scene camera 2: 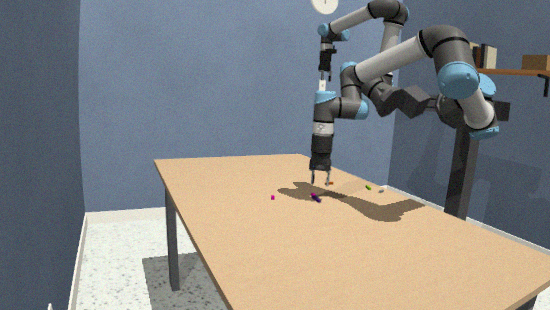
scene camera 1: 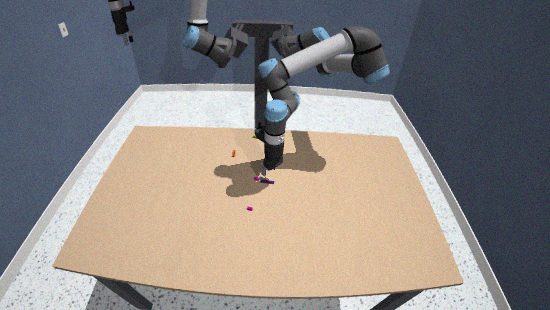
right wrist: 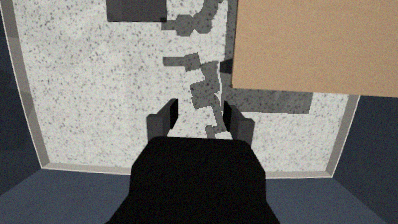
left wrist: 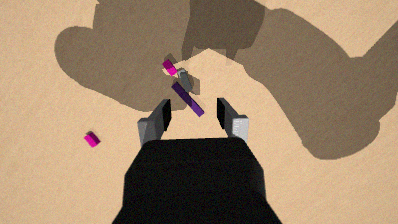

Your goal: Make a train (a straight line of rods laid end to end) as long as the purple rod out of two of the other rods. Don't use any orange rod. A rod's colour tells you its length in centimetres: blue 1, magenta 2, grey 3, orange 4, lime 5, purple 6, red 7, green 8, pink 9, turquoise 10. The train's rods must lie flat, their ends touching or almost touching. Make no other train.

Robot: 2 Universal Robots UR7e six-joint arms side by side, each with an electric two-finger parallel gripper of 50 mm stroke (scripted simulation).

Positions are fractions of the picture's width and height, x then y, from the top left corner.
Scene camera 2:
my left gripper: 0.58, 0.60
dark post: 0.85, 0.49
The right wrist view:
my right gripper: 0.50, 0.49
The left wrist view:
my left gripper: 0.49, 0.48
